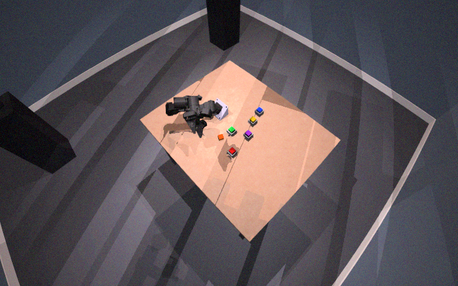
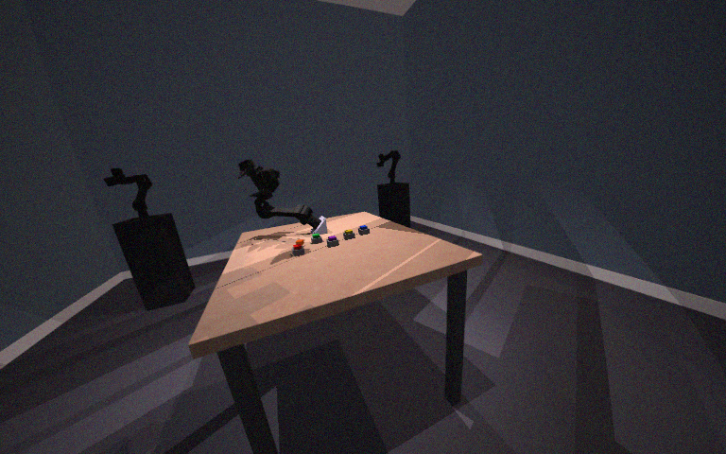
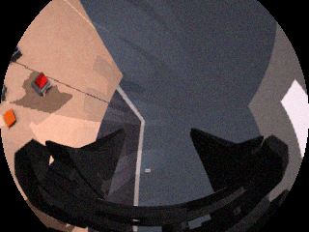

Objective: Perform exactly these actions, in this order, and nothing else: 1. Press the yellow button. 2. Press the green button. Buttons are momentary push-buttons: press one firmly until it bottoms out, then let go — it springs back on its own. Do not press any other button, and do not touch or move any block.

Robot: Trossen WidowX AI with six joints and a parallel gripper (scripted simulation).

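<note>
The yellow button lies 43 cm to the left of my gripper tip and 28 cm below it. Also, from my gripper tip: red button 7 cm ahead, 16 cm to the left, 28 cm below; then small orange block 6 cm behind, 19 cm to the left, 30 cm below; then green button 4 cm behind, 27 cm to the left, 28 cm below.
</note>
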